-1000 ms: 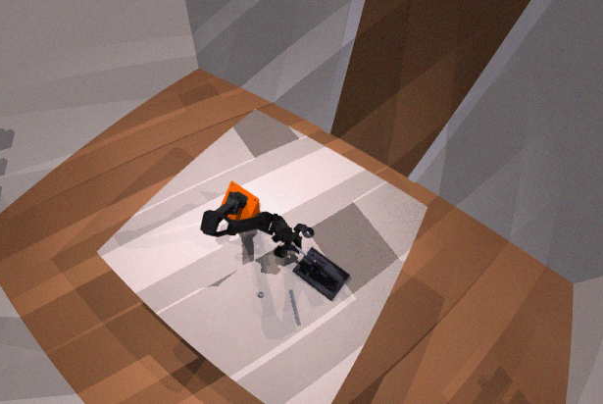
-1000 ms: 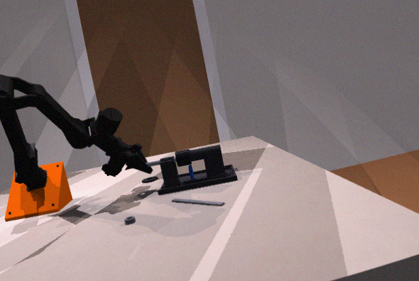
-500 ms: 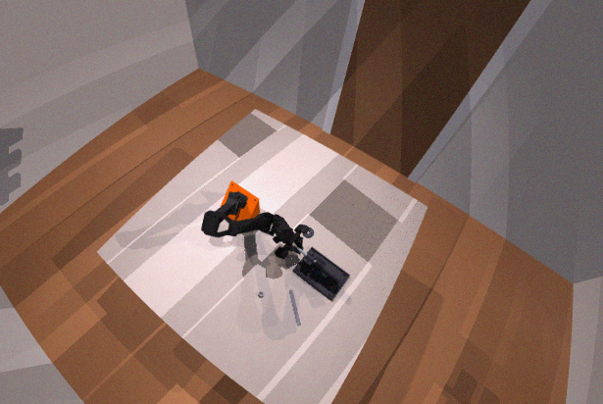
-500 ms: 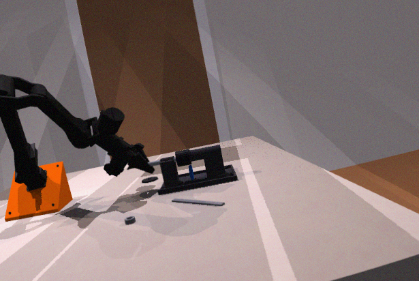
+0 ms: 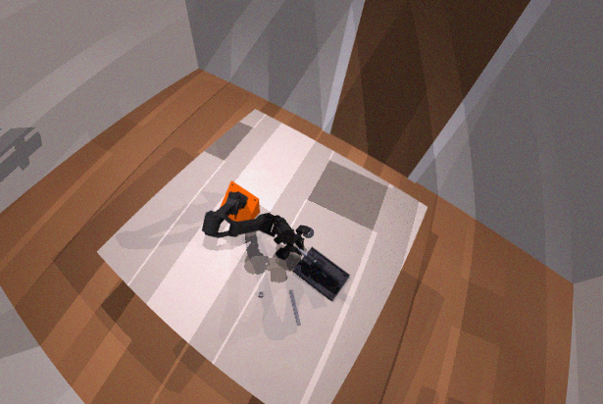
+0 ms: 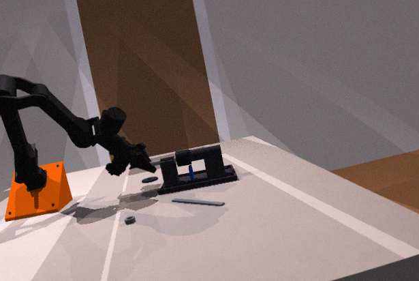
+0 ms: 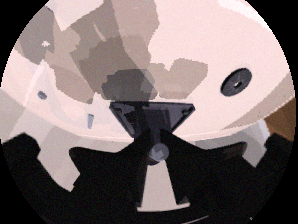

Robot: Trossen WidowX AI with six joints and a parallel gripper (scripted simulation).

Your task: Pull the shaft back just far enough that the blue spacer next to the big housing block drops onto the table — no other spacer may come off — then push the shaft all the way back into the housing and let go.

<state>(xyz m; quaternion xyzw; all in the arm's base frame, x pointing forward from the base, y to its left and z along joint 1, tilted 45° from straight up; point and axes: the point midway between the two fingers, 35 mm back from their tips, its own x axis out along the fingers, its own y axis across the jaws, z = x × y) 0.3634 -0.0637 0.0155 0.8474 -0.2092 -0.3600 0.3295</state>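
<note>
Right now my gripper tip is 50 mm short of the grey shaft, 10 mm to the left of it and 30 mm below it. Round my gripper tip: flat bar (100 mm ahead, 220 mm to the right, 50 mm below); then blue spacer (110 mm ahead, 10 mm to the right, 20 mm below).
</note>
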